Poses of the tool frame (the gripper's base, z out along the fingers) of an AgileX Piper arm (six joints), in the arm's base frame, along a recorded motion.
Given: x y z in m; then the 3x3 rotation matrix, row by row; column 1 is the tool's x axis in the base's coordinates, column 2 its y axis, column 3 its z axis. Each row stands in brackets.
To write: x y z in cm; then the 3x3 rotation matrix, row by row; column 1 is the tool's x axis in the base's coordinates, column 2 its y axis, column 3 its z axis. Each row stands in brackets. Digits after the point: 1 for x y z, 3 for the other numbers.
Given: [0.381, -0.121, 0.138], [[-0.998, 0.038, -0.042], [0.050, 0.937, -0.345], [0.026, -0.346, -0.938]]
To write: [38.1, -12.1, 13.8], [[-0.998, 0.038, -0.042], [0.050, 0.937, -0.345], [0.026, -0.346, -0.938]]
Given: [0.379, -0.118, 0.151], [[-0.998, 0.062, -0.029], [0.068, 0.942, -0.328], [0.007, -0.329, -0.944]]
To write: [37.9, -11.8, 15.1], [[-0.998, 0.062, -0.029], [0.068, 0.942, -0.328], [0.007, -0.329, -0.944]]
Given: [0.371, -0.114, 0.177], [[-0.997, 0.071, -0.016], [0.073, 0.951, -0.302], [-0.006, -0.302, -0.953]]
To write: [37.1, -11.4, 17.7], [[-0.997, 0.071, -0.016], [0.073, 0.951, -0.302], [-0.006, -0.302, -0.953]]
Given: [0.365, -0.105, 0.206], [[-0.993, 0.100, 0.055], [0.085, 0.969, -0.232], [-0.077, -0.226, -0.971]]
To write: [36.5, -10.5, 20.6], [[-0.993, 0.100, 0.055], [0.085, 0.969, -0.232], [-0.077, -0.226, -0.971]]
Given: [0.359, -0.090, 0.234], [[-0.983, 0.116, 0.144], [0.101, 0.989, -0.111], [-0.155, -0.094, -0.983]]
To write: [35.9, -9.0, 23.4], [[-0.983, 0.116, 0.144], [0.101, 0.989, -0.111], [-0.155, -0.094, -0.983]]
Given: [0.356, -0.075, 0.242], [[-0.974, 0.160, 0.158], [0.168, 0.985, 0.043], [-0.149, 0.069, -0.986]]
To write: [35.6, -7.5, 24.2], [[-0.974, 0.160, 0.158], [0.168, 0.985, 0.043], [-0.149, 0.069, -0.986]]
